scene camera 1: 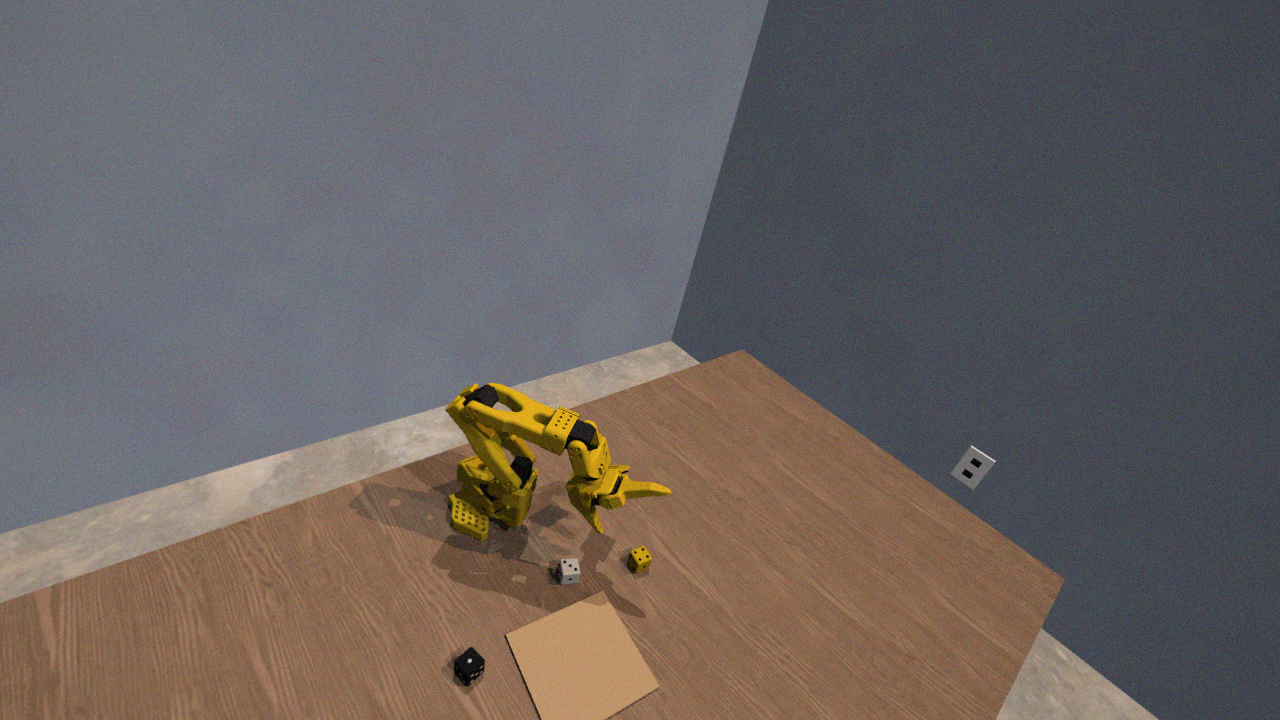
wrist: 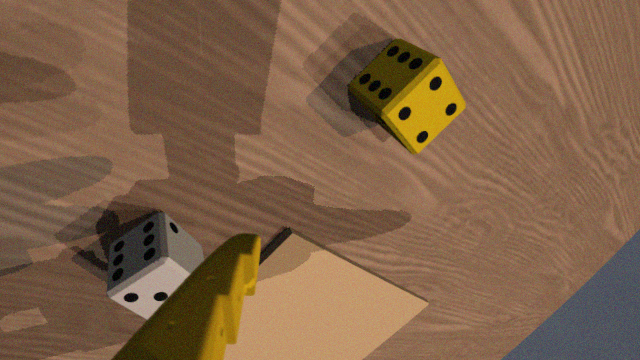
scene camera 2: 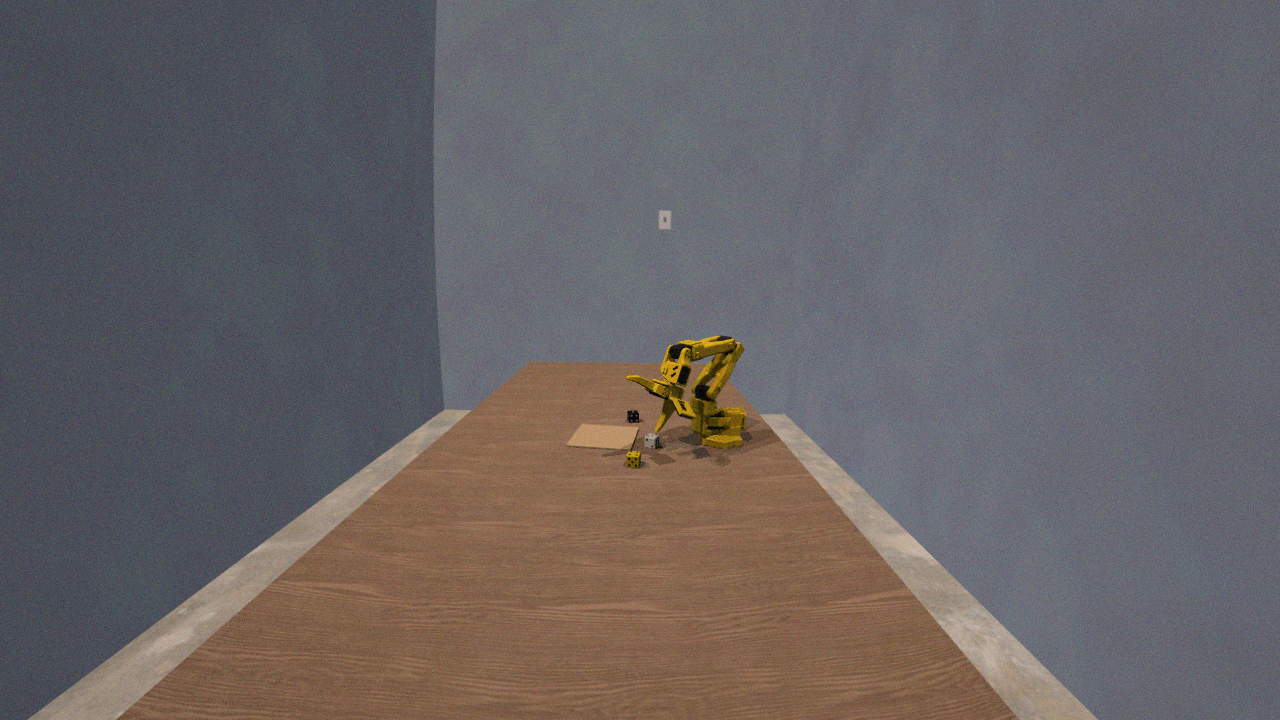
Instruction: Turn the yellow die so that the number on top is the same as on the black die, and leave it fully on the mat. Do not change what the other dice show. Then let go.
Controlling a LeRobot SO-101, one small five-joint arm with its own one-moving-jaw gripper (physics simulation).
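Frame: origin at the arm's base, x left, y down, z back, level; centimetres.
Seen in the pictures: hand, its tool point: [scene camera 1: 602, 530] [wrist: 258, 257] [scene camera 2: 656, 429]; arm's base, origin of its link: [scene camera 1: 493, 519] [scene camera 2: 711, 439].
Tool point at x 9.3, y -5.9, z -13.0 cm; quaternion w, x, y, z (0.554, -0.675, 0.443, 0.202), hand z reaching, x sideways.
Offsets run from my tool point to a thing's top centre. Level surfaces: height alone.
The yellow die {dx +4.5, dy +3.4, dz -4.5 cm} [scene camera 1: 639, 559] [scene camera 2: 633, 459] [wrist: 407, 95] stands on the table, off the mat, with four pips on top; a six faces sideways in the wrist view. The black die {dx -21.8, dy +3.4, dz -4.8 cm} [scene camera 1: 469, 666] [scene camera 2: 632, 416] shows one pip on top and stands beyond the mat's other side. The tan mat {dx -10.4, dy +5.5, dz -11.2 cm} [scene camera 1: 581, 662] [scene camera 2: 604, 436] [wrist: 330, 290] lies flat. My gripper [scene camera 1: 634, 510] [scene camera 2: 644, 403] is fully open and empty, above the table on the arm-base side of the yellow die. One notched jaw shows in the wrist view, the moving jaw being out of the picture.
A white die {dx -5.2, dy +3.4, dz -0.6 cm} [scene camera 1: 568, 570] [scene camera 2: 652, 440] [wrist: 155, 270] stands on the table between the arm's base and the mat, near the yellow die; the jaw partly covers it in the wrist view. The wooden table {dy +5.9 cm} [scene camera 1: 805, 537] [scene camera 2: 581, 555] ends in an edge at the lower right of the wrist view.
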